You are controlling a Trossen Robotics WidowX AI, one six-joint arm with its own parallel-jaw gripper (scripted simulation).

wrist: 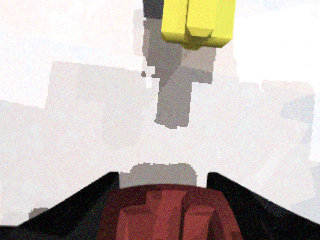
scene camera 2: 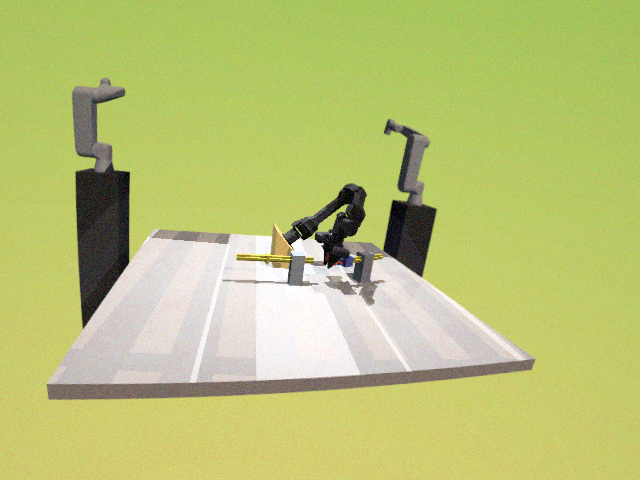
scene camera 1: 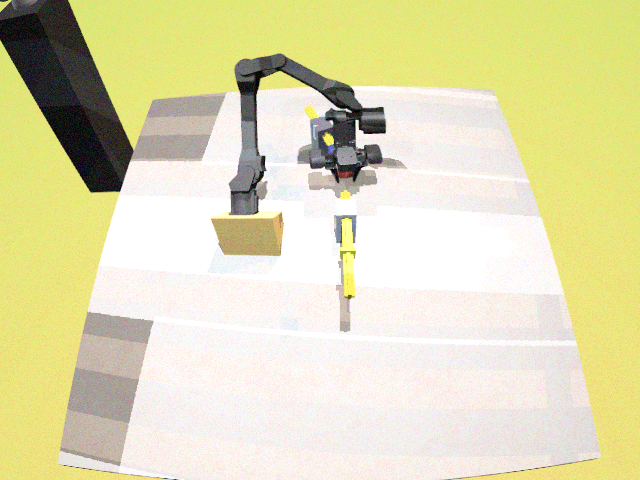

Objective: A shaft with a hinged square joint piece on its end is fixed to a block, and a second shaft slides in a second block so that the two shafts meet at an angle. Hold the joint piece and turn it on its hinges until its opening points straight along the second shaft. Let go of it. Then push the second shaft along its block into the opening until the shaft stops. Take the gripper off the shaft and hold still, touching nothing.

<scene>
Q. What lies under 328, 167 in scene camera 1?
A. The gripper.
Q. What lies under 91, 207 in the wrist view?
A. The gripper.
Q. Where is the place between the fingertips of the gripper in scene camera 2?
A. At 326, 266
</scene>
